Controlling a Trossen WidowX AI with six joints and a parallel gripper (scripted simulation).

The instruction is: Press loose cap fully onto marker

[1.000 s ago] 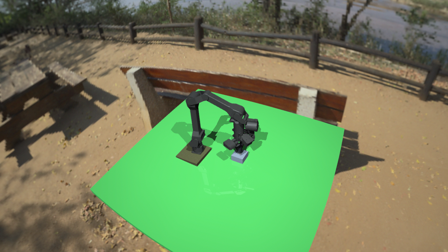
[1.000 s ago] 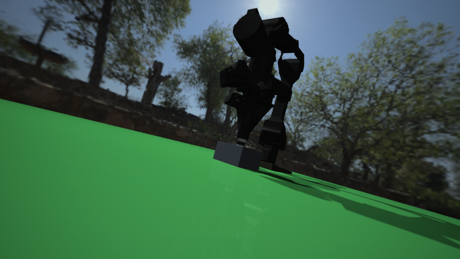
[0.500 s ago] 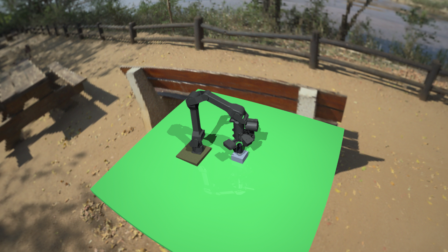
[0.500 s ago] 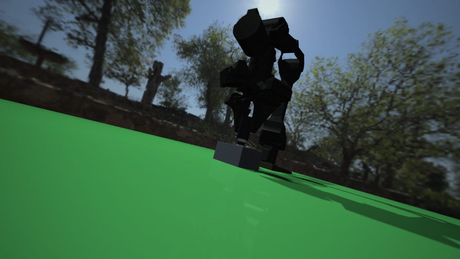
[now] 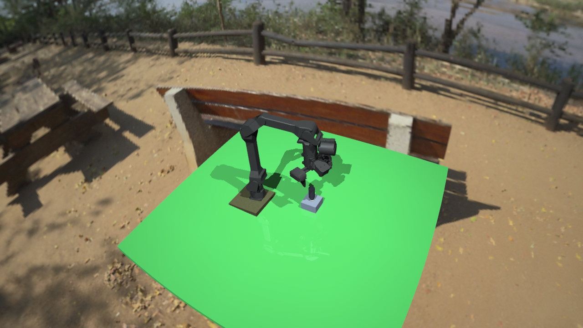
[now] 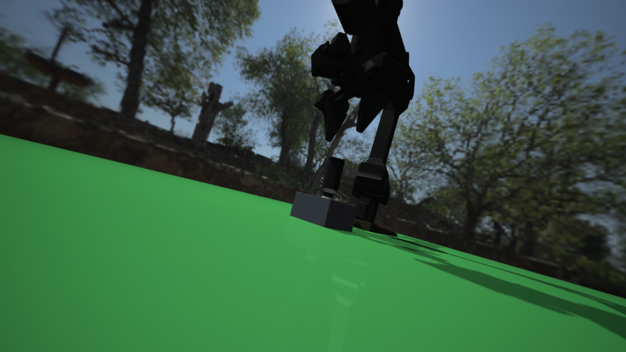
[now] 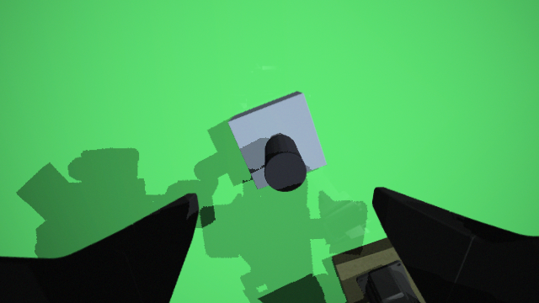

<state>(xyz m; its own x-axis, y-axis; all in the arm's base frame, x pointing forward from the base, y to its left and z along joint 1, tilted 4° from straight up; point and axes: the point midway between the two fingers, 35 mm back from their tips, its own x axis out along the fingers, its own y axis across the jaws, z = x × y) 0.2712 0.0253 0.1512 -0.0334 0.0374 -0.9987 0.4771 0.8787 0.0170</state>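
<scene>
My gripper tip is 60 mm above the marker cap.
</scene>
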